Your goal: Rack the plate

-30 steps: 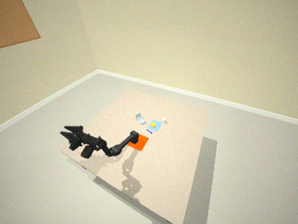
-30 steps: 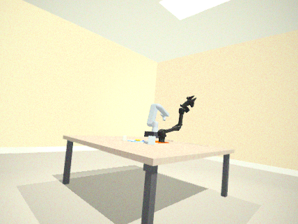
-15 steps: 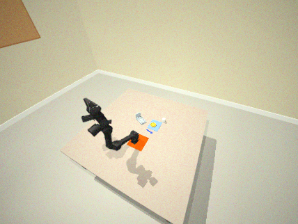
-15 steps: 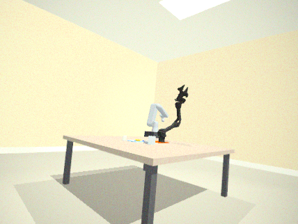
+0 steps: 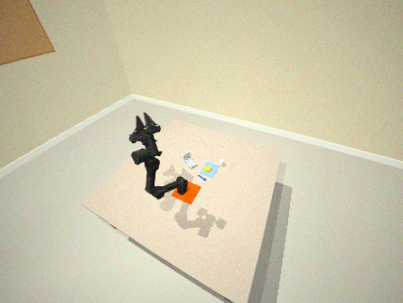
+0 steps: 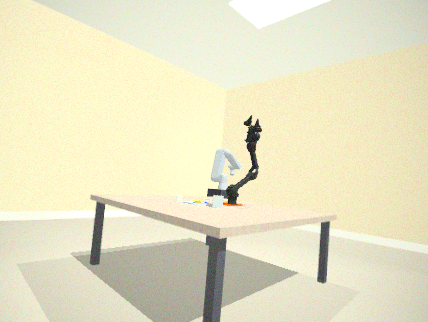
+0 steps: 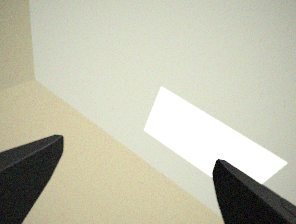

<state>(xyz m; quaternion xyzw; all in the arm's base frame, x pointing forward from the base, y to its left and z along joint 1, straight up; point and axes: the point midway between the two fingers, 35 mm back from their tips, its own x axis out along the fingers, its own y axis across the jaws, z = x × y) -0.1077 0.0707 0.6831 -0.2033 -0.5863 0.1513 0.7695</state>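
The yellow plate lies 700 mm below my gripper tip, 390 mm ahead of it and 130 mm to the right of it. The rest, counted from my gripper tip: dish rack (690 mm below, 380 mm ahead, 50 mm to the left); white cup (690 mm below, 520 mm ahead, 200 mm to the right).
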